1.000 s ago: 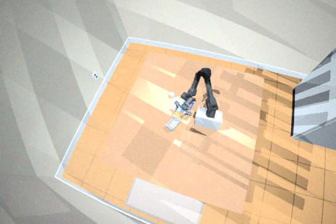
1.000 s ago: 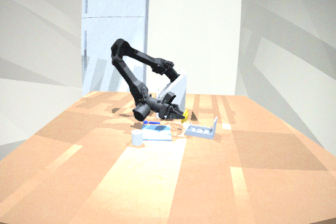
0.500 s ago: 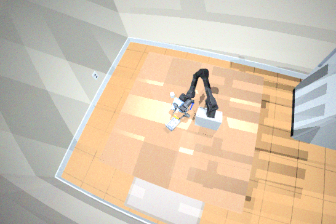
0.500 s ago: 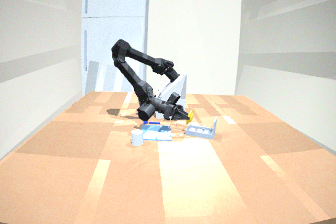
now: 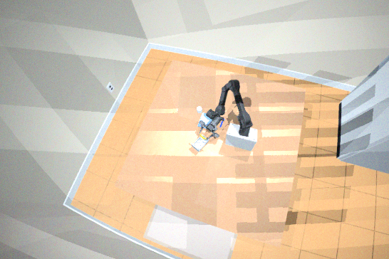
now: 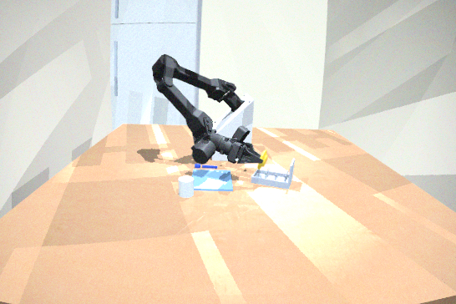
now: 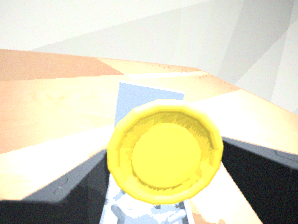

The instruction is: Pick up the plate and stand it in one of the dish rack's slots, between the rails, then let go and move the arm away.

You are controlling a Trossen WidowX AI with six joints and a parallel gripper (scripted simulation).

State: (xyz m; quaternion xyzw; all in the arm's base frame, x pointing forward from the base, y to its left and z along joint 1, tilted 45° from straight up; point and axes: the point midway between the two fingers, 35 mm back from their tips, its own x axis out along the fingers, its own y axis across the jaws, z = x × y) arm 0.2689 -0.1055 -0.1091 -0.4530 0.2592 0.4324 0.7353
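Now: gripper tip 1 cm short of the dish rack, 3 cm to the right of it and 5 cm above it. Also, from my gripper tip: mat (2 cm behind, 17 cm to the right, 7 cm below); then plate (1 cm to the right); then blue spoon (13 cm behind, 18 cm to the right, 7 cm below).
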